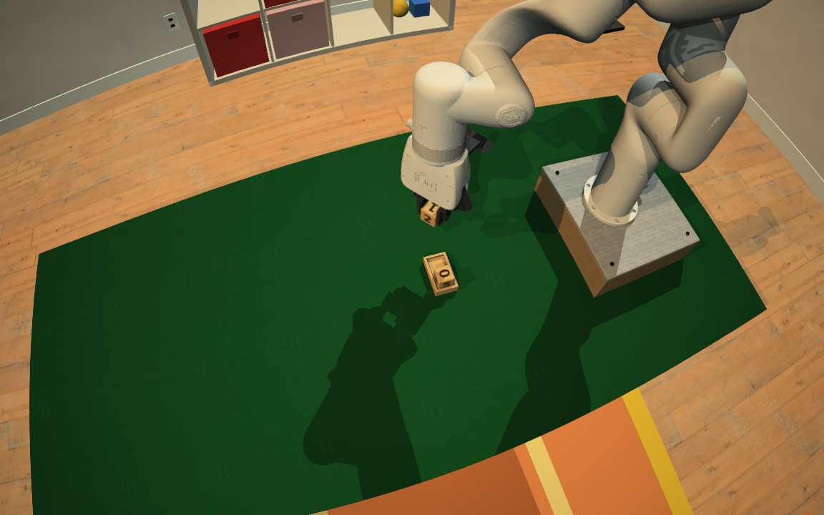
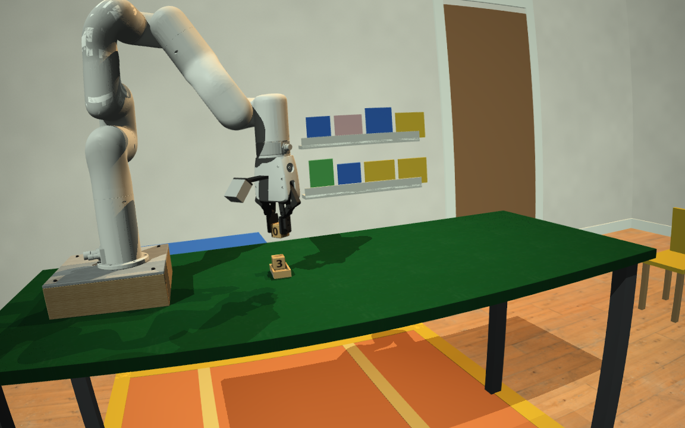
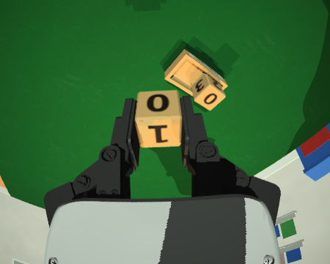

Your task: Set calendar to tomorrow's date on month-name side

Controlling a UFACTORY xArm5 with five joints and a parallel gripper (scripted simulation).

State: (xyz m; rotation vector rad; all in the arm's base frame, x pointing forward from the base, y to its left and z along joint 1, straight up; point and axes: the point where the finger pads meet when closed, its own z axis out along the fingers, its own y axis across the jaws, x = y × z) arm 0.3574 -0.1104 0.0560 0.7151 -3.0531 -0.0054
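My gripper is now 11 cm above the date cube, 8 cm to the right of it and 2 cm short of it. From my hand the other things lie so: wooden tray (12 cm below, 6 cm to the left, 1 cm ahead).
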